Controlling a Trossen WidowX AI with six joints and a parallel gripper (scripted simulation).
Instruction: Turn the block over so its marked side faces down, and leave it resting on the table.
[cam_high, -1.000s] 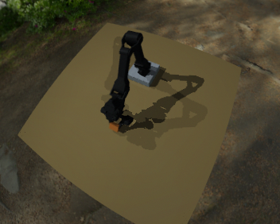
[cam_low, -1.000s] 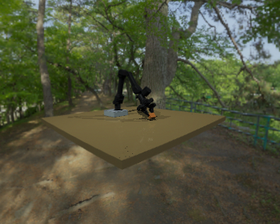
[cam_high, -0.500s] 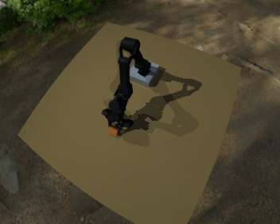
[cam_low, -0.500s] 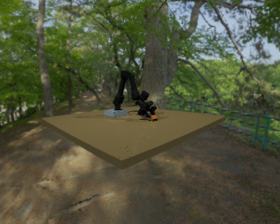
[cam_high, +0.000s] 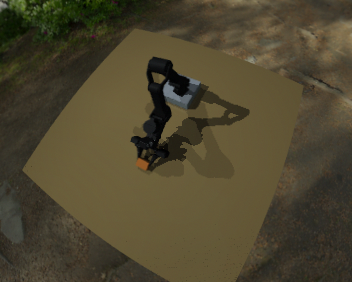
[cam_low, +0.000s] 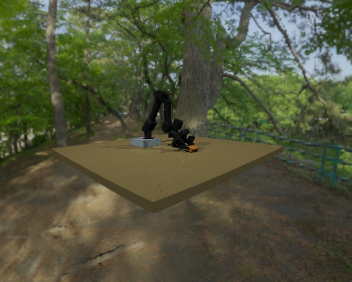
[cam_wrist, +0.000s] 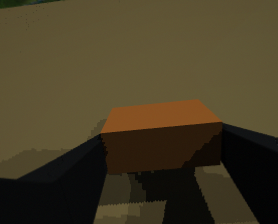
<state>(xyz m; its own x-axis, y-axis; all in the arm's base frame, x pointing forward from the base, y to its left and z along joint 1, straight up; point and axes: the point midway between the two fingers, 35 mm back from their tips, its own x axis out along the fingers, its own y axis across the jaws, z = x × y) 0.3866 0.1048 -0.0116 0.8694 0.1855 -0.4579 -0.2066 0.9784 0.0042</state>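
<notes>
The orange block lies 1 cm below my gripper tip.
</notes>
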